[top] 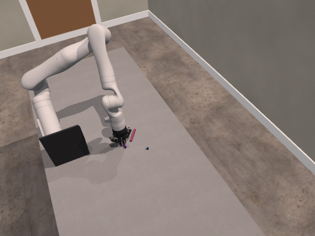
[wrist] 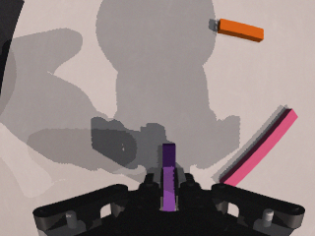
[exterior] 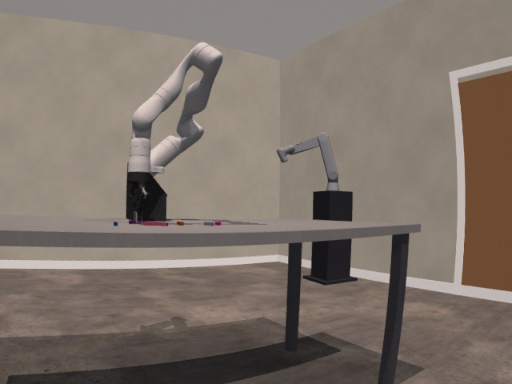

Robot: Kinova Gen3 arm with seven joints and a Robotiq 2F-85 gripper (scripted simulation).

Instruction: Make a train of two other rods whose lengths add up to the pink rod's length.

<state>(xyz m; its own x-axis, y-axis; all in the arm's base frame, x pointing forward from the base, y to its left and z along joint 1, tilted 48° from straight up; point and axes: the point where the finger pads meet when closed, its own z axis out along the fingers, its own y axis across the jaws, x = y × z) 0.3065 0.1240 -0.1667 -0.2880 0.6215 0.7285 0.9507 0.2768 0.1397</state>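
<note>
My hand is 230 mm to the right of the grey rod, 30 mm short of it and 20 mm above it. Round my hand: orange rod: 140 mm to the left, 20 mm below, 20 mm ahead; then purple rod: 20 mm below; then pink rod: 70 mm ahead, 40 mm to the left, 20 mm below.
</note>
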